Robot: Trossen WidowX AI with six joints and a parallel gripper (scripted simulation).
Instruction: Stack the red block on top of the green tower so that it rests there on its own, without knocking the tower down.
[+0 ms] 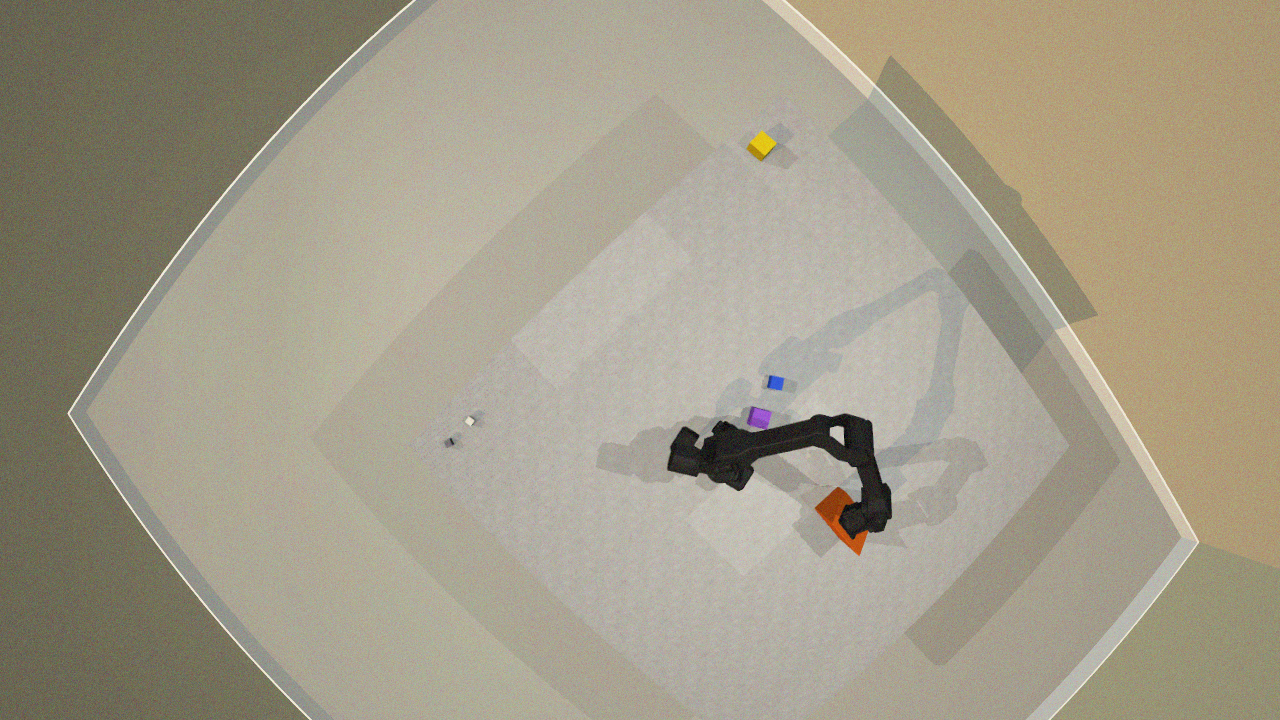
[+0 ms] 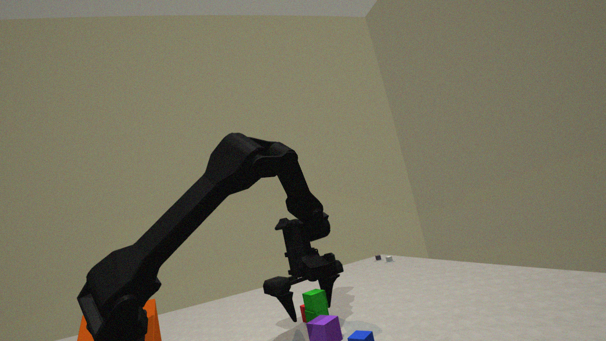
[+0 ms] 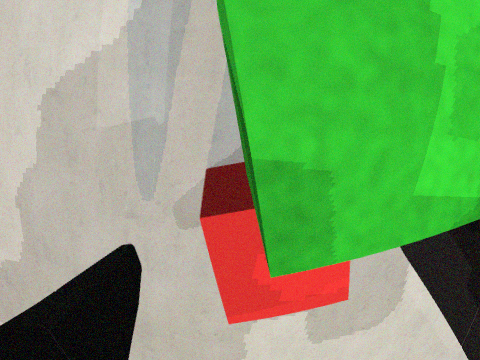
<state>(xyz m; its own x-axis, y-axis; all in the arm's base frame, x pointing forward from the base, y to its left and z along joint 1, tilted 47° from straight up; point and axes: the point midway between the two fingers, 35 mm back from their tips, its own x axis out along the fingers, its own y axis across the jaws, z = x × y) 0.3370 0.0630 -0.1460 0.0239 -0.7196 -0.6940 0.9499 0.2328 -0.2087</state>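
Now: the red block 10 mm above my gripper tip. The rest, counted from my gripper tip: purple block (10 mm behind, 140 mm to the right, 10 mm above); then white block (410 mm ahead, 380 mm to the left); then blue block (20 mm ahead, 230 mm to the right).
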